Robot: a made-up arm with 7 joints. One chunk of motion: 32 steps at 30 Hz.
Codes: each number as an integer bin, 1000 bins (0 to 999) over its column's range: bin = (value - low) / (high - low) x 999, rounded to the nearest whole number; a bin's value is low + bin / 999 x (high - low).
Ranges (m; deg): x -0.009..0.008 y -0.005..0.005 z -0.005..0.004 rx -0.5..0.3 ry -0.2..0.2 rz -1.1..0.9
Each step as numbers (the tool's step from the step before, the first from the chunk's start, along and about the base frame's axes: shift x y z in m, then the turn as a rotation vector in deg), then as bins.
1 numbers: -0.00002 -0.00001 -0.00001 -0.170 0.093 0.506
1 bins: 528 499 554 412 732 802
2 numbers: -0.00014 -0.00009 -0.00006 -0.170 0.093 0.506
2 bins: 521 491 548 412 732 802
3 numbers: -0.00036 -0.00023 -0.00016 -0.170 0.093 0.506
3 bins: 508 477 537 412 732 802
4 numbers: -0.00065 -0.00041 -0.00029 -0.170 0.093 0.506
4 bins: 491 459 523 412 732 802
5 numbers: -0.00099 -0.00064 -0.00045 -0.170 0.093 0.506
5 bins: 471 436 505 412 732 802
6 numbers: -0.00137 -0.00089 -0.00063 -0.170 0.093 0.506
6 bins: 448 411 485 412 732 802
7 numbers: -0.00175 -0.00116 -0.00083 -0.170 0.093 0.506
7 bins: 426 384 463 412 732 802
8 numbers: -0.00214 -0.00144 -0.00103 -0.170 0.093 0.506
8 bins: 403 356 441 412 732 802
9 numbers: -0.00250 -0.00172 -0.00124 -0.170 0.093 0.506
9 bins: 382 328 417 412 732 802
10 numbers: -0.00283 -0.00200 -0.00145 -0.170 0.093 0.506
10 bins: 363 300 394 412 732 802
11 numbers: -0.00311 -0.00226 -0.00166 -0.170 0.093 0.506
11 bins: 346 274 371 412 732 802
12 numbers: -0.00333 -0.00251 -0.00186 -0.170 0.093 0.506
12 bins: 333 249 349 412 732 802
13 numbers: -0.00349 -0.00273 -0.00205 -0.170 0.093 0.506
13 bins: 324 227 327 412 732 802
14 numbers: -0.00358 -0.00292 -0.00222 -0.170 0.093 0.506
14 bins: 319 208 309 412 732 802
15 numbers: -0.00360 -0.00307 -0.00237 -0.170 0.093 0.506
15 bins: 317 193 292 412 732 802
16 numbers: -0.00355 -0.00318 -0.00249 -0.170 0.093 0.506
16 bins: 320 182 279 412 732 802
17 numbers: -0.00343 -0.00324 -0.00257 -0.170 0.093 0.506
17 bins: 327 176 270 412 732 802
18 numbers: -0.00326 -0.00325 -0.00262 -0.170 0.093 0.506
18 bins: 337 175 264 412 732 802
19 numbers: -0.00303 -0.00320 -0.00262 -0.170 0.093 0.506
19 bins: 351 180 264 412 732 802
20 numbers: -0.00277 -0.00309 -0.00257 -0.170 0.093 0.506
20 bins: 366 191 270 412 732 802
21 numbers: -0.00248 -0.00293 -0.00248 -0.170 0.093 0.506
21 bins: 383 207 280 412 732 802
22 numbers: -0.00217 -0.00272 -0.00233 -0.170 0.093 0.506
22 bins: 401 228 296 412 732 802
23 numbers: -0.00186 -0.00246 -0.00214 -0.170 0.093 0.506
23 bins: 420 254 317 412 732 802
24 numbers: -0.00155 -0.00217 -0.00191 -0.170 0.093 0.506
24 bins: 438 283 343 412 732 802
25 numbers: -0.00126 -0.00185 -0.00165 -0.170 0.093 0.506
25 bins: 455 315 372 412 732 802
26 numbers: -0.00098 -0.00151 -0.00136 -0.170 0.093 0.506
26 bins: 471 349 404 412 732 802
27 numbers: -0.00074 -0.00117 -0.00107 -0.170 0.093 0.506
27 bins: 485 383 436 412 732 802
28 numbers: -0.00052 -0.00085 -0.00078 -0.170 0.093 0.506
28 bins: 498 415 468 412 732 802
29 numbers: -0.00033 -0.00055 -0.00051 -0.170 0.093 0.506
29 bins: 509 445 498 412 732 802
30 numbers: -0.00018 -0.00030 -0.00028 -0.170 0.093 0.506
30 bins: 518 470 524 412 732 802
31 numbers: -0.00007 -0.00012 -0.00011 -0.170 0.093 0.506
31 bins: 525 488 543 412 732 802
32 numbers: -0.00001 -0.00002 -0.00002 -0.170 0.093 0.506
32 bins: 528 498 553 412 732 802
